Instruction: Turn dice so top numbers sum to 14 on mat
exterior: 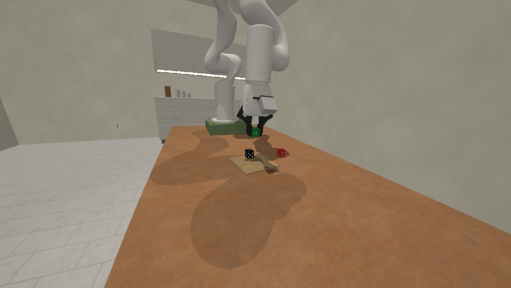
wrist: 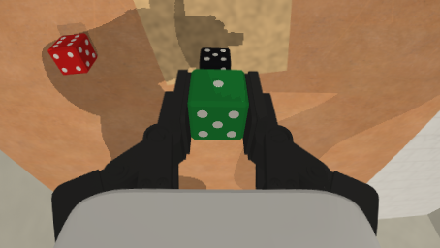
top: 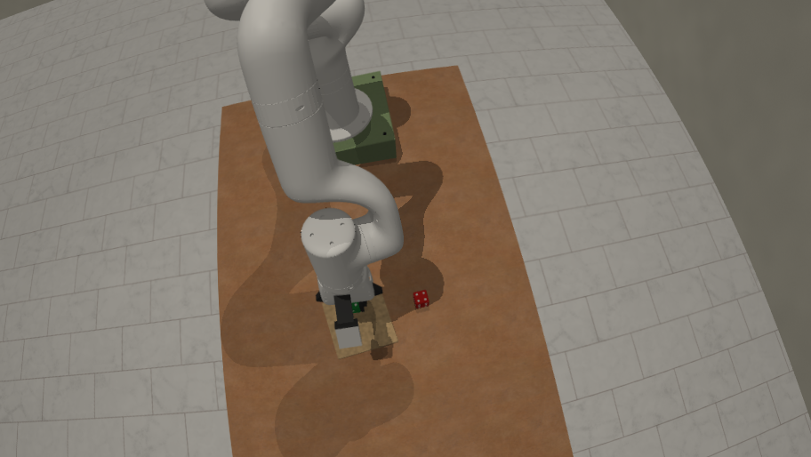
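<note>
The tan square mat lies 120 mm below my hand. Also, from my hand: black die 40 mm behind, 10 mm to the left, 110 mm below; then green die 10 mm below; then red die 10 mm behind, 150 mm to the left, 110 mm below.
</note>
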